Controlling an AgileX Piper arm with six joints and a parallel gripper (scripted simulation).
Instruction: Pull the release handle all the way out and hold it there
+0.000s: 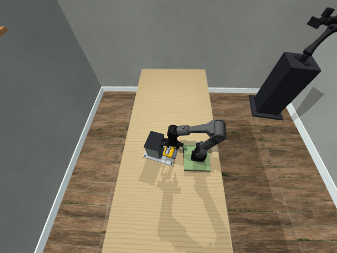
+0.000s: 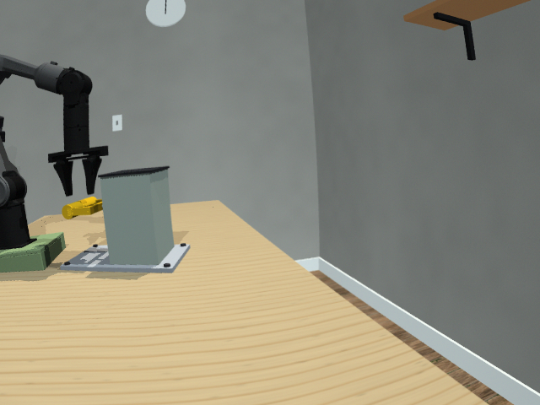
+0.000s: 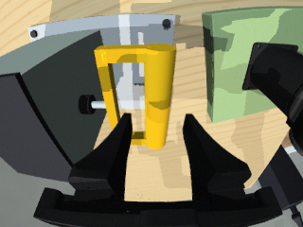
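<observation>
The metal base plate lies 9 cm ahead of my hand, 1 cm to the right of it and 13 cm below it.
</observation>
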